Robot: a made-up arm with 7 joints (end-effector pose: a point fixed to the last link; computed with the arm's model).
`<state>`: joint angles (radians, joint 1 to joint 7).
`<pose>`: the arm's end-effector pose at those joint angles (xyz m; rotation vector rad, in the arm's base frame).
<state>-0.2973 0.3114 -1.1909 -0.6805 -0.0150 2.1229 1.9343</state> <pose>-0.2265 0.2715 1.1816 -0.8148 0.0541 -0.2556</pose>
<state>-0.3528 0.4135 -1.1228 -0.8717 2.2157 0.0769 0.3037</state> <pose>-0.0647 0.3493 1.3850 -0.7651 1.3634 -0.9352</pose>
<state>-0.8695 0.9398 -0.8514 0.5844 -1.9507 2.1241 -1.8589</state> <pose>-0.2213 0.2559 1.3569 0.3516 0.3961 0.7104</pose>
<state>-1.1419 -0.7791 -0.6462 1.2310 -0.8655 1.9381 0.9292</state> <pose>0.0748 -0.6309 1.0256 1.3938 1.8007 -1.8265</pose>
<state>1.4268 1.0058 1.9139 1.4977 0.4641 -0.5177 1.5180</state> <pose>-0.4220 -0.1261 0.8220 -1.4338 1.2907 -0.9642</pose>
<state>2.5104 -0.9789 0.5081 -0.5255 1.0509 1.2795 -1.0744</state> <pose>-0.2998 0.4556 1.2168 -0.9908 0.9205 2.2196</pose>
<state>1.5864 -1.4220 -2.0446 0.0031 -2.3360 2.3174 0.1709</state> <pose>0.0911 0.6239 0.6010 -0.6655 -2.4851 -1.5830</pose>
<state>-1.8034 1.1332 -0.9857 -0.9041 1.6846 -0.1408 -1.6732</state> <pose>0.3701 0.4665 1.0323 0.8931 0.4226 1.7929</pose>
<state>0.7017 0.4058 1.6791 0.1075 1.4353 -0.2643 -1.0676</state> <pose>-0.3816 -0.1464 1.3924 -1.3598 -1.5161 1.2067</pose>
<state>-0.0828 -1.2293 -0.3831 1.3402 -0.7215 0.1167 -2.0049</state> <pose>0.5420 -0.2695 0.5362 2.2111 -0.5935 -0.0800</pose>
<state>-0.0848 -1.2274 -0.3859 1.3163 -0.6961 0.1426 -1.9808</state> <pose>0.5501 -0.2708 0.5438 2.2180 -0.6354 -0.0074</pose>
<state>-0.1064 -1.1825 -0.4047 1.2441 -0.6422 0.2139 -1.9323</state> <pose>0.5773 -0.2871 0.5957 2.2150 -0.7617 0.2287</pose>
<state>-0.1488 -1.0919 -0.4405 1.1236 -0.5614 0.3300 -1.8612</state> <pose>0.6093 -0.3174 0.7042 2.1494 -0.9531 0.6390</pose>
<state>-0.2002 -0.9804 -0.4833 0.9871 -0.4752 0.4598 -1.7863</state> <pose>0.6167 -0.3470 0.8462 1.9866 -1.1236 1.1126</pose>
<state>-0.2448 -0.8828 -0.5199 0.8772 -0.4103 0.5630 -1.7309</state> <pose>0.5958 -0.3629 0.9702 1.7880 -1.2106 1.4901</pose>
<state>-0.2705 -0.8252 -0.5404 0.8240 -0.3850 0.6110 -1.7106</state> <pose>0.5732 -0.3682 1.0369 1.6653 -1.2267 1.6684</pose>
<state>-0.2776 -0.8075 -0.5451 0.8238 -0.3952 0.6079 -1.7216</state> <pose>0.5657 -0.3714 1.0494 1.6509 -1.2138 1.6697</pose>
